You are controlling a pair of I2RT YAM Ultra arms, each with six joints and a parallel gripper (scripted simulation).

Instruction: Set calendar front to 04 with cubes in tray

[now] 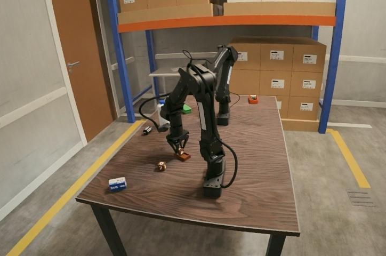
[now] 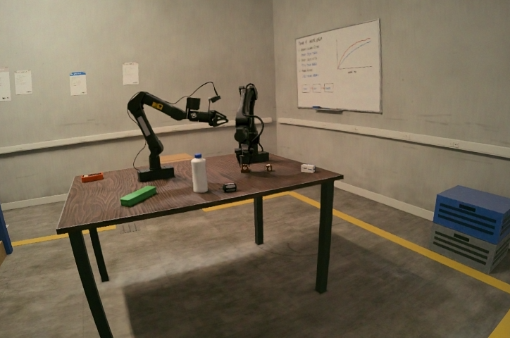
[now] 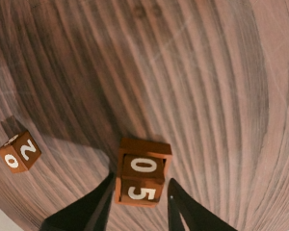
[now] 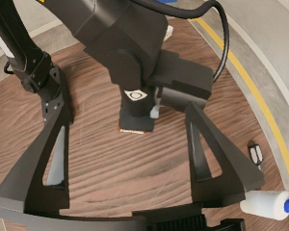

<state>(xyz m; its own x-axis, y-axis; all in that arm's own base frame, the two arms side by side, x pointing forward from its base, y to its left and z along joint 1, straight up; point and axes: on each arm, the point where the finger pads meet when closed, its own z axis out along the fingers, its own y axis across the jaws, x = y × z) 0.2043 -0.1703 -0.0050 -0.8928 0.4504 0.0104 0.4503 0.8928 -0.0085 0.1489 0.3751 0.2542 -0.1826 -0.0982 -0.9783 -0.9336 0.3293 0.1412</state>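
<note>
The brown calendar tray is 1 cm behind my left hand, 1 cm to the left of it and 3 cm below it. The rest, counted from my left hand: black item 26 cm ahead, 24 cm to the right, 2 cm below.
</note>
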